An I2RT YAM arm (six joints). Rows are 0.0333 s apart.
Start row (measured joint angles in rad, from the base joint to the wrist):
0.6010, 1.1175, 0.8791, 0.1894, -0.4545, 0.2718
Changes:
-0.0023, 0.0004, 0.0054, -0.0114, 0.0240, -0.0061
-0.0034, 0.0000, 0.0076, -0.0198, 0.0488, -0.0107
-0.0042, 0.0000, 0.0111, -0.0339, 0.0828, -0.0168
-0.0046, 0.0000, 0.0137, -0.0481, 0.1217, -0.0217
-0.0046, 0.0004, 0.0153, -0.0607, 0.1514, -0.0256
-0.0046, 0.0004, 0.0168, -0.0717, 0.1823, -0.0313
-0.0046, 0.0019, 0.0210, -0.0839, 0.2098, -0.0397
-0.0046, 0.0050, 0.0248, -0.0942, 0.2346, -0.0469
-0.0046, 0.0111, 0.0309, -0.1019, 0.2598, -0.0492
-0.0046, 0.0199, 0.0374, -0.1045, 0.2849, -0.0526
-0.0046, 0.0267, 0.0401, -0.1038, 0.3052, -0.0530
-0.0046, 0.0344, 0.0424, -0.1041, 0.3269, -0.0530
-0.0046, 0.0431, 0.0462, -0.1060, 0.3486, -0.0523
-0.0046, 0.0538, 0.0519, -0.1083, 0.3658, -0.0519
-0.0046, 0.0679, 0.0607, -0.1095, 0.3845, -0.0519
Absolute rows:
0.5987, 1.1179, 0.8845, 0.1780, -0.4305, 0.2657
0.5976, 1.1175, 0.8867, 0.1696, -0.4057, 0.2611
0.5968, 1.1175, 0.8902, 0.1555, -0.3717, 0.2550
0.5964, 1.1175, 0.8928, 0.1413, -0.3328, 0.2501
0.5964, 1.1179, 0.8944, 0.1287, -0.3031, 0.2462
0.5964, 1.1179, 0.8959, 0.1177, -0.2722, 0.2405
0.5964, 1.1194, 0.9001, 0.1055, -0.2447, 0.2321
0.5964, 1.1225, 0.9039, 0.0952, -0.2199, 0.2249
0.5964, 1.1286, 0.9100, 0.0875, -0.1947, 0.2226
0.5964, 1.1374, 0.9165, 0.0849, -0.1696, 0.2192
0.5964, 1.1442, 0.9192, 0.0856, -0.1493, 0.2188
0.5964, 1.1519, 0.9215, 0.0853, -0.1276, 0.2188
0.5964, 1.1606, 0.9253, 0.0834, -0.1059, 0.2195
0.5964, 1.1713, 0.9310, 0.0811, -0.0887, 0.2199
0.5964, 1.1854, 0.9398, 0.0799, -0.0700, 0.2199

